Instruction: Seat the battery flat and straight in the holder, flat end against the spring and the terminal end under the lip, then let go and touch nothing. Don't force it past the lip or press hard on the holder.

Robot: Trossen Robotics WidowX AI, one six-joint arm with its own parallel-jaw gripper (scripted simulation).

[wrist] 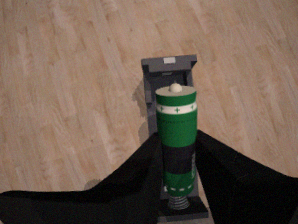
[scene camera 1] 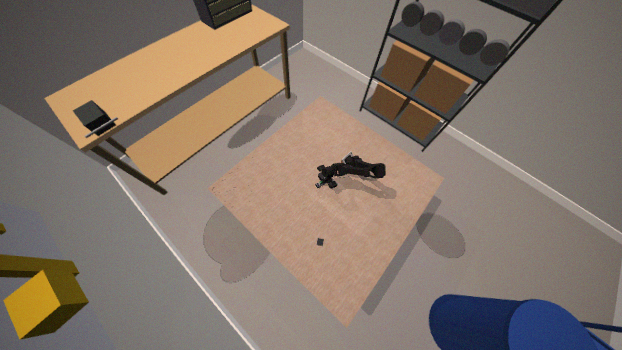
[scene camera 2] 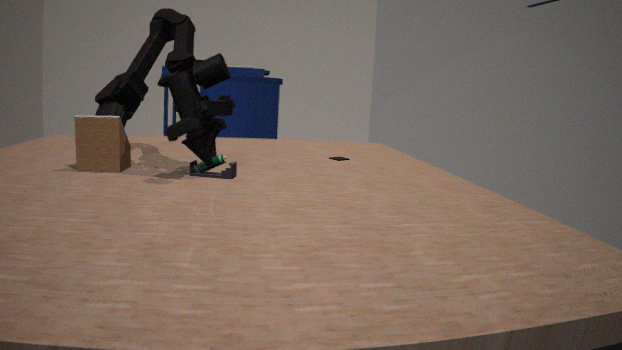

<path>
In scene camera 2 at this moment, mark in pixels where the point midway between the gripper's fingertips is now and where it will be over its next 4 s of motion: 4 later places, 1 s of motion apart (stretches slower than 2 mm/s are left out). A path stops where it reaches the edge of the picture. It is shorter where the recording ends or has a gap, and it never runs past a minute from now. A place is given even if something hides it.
My gripper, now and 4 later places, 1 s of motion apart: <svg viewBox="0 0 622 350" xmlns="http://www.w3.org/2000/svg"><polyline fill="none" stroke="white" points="213,166 214,169 212,171 216,172 217,146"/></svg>
</path>
